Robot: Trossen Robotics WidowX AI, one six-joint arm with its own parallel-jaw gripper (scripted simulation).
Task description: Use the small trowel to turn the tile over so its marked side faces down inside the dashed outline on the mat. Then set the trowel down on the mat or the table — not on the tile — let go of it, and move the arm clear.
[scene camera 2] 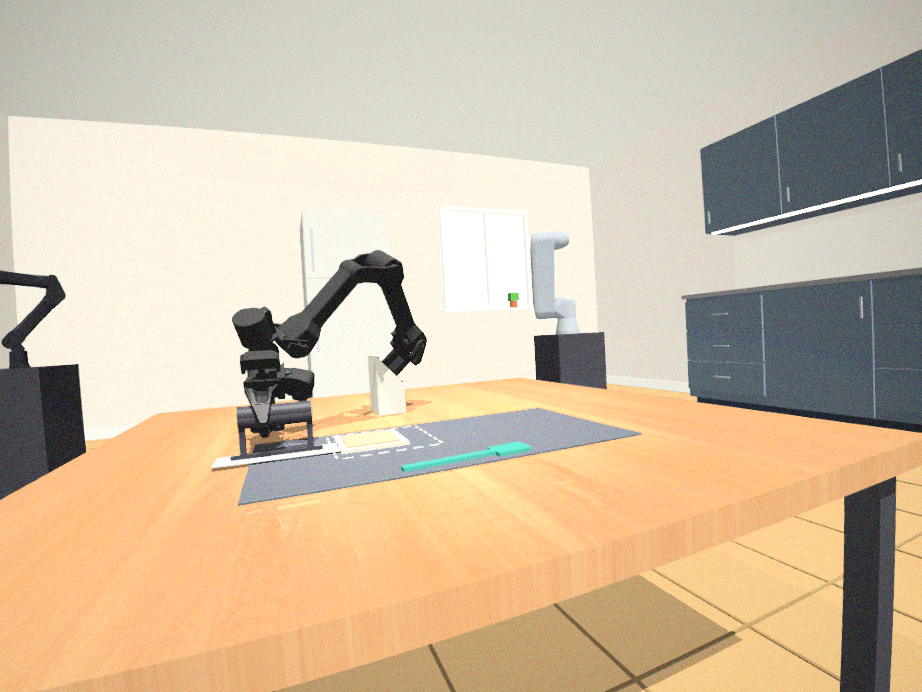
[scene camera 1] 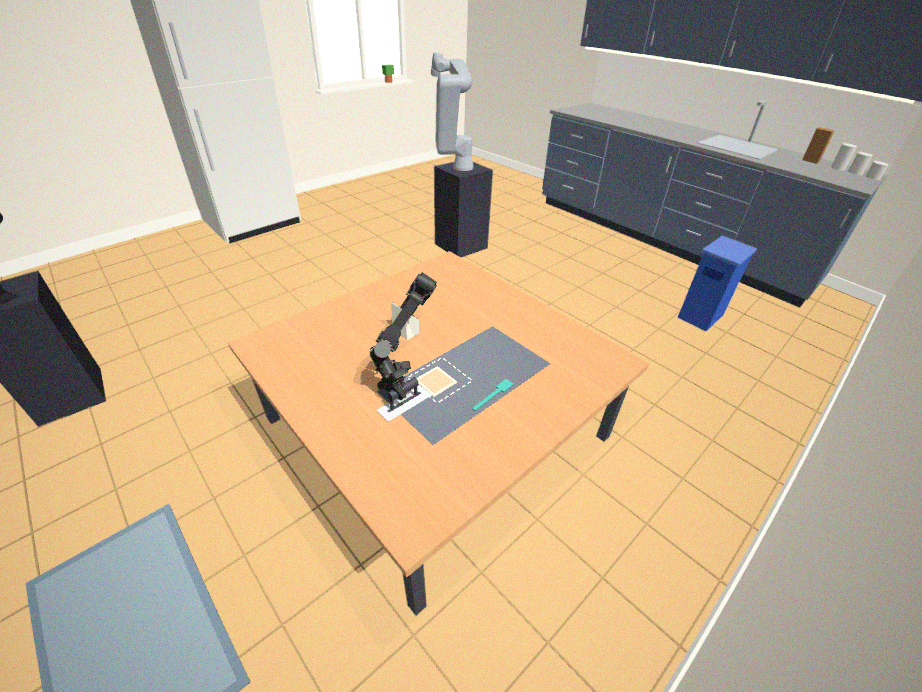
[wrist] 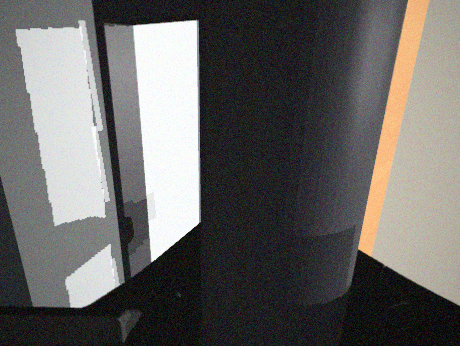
Labels:
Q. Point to a trowel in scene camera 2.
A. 284,413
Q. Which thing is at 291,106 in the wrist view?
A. A trowel.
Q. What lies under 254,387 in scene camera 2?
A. My gripper.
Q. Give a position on a grey mat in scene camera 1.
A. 490,357

